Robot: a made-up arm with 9 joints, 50 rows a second.
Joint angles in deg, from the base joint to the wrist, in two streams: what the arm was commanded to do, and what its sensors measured. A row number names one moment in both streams.
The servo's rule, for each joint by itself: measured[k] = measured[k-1] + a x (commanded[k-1-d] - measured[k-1]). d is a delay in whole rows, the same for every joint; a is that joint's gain. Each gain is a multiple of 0.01, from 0.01 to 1. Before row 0 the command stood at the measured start. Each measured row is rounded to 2 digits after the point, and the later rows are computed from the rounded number. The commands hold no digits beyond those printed.
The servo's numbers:
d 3
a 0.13 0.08 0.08 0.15 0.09 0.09 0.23 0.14 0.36
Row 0, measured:
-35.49 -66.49 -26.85 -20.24 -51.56 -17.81 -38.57 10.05 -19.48
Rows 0 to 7, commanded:
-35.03 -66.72 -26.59 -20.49 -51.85 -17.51 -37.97 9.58 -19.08
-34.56 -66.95 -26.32 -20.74 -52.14 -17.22 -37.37 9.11 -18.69
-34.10 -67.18 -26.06 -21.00 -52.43 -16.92 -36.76 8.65 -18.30
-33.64 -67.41 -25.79 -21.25 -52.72 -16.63 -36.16 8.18 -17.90
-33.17 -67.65 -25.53 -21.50 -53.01 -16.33 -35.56 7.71 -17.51
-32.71 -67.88 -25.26 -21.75 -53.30 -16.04 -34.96 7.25 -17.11
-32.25 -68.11 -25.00 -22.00 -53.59 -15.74 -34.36 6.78 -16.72
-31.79 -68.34 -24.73 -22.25 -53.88 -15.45 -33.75 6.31 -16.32
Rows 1 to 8, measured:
-35.49 -66.49 -26.85 -20.24 -51.56 -17.81 -38.57 10.05 -19.48
-35.49 -66.49 -26.85 -20.24 -51.56 -17.81 -38.57 10.05 -19.48
-35.49 -66.49 -26.85 -20.24 -51.56 -17.81 -38.57 10.05 -19.48
-35.43 -66.51 -26.83 -20.28 -51.59 -17.78 -38.43 9.98 -19.34
-35.32 -66.55 -26.79 -20.35 -51.64 -17.73 -38.19 9.86 -19.11
-35.16 -66.60 -26.73 -20.45 -51.71 -17.66 -37.86 9.69 -18.82
-34.96 -66.66 -26.65 -20.57 -51.80 -17.57 -37.47 9.48 -18.49
-34.73 -66.74 -26.56 -20.71 -51.91 -17.46 -37.03 9.23 -18.14

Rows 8 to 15, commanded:
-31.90 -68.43 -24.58 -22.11 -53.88 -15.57 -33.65 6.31 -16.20
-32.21 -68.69 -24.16 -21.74 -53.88 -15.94 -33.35 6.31 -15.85
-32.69 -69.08 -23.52 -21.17 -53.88 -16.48 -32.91 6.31 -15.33
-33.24 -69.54 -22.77 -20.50 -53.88 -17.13 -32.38 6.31 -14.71
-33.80 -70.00 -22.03 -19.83 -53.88 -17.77 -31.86 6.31 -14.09
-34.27 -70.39 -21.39 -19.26 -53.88 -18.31 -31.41 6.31 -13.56
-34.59 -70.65 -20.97 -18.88 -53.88 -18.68 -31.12 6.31 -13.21
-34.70 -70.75 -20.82 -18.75 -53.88 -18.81 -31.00 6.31 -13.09
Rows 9 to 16, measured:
-34.47 -66.83 -26.46 -20.87 -52.04 -17.33 -36.55 8.95 -17.77
-34.18 -66.93 -26.34 -21.04 -52.18 -17.19 -36.05 8.65 -17.39
-33.87 -67.04 -26.21 -21.22 -52.33 -17.03 -35.52 8.32 -17.00
-33.61 -67.15 -26.08 -21.35 -52.47 -16.90 -35.09 8.04 -16.71
-33.43 -67.27 -25.93 -21.41 -52.60 -16.81 -34.69 7.80 -16.40
-33.33 -67.41 -25.74 -21.37 -52.72 -16.78 -34.28 7.59 -16.01
-33.32 -67.58 -25.50 -21.24 -52.82 -16.81 -33.84 7.41 -15.54
-33.38 -67.77 -25.22 -21.03 -52.92 -16.90 -33.38 7.26 -15.02

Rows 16 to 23, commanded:
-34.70 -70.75 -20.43 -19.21 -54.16 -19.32 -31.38 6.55 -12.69
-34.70 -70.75 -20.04 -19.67 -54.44 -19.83 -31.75 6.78 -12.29
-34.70 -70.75 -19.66 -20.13 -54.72 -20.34 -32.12 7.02 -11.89
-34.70 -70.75 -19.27 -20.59 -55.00 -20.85 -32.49 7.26 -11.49
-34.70 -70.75 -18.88 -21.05 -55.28 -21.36 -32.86 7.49 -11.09
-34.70 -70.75 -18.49 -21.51 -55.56 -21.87 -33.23 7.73 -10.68
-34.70 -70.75 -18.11 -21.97 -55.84 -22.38 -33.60 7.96 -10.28
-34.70 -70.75 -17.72 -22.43 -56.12 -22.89 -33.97 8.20 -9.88
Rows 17 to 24, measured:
-33.50 -67.98 -24.91 -20.76 -53.01 -17.03 -32.93 7.13 -14.49
-33.64 -68.19 -24.59 -20.48 -53.09 -17.18 -32.51 7.02 -14.03
-33.78 -68.39 -24.29 -20.22 -53.16 -17.33 -32.16 6.92 -13.69
-33.90 -68.58 -23.98 -20.07 -53.25 -17.51 -31.98 6.87 -13.33
-34.00 -68.75 -23.66 -20.01 -53.36 -17.72 -31.93 6.86 -12.96
-34.09 -68.91 -23.34 -20.03 -53.48 -17.96 -31.97 6.88 -12.57
-34.17 -69.06 -23.01 -20.11 -53.62 -18.22 -32.09 6.93 -12.18
-34.24 -69.20 -22.68 -20.25 -53.77 -18.50 -32.27 7.01 -11.79

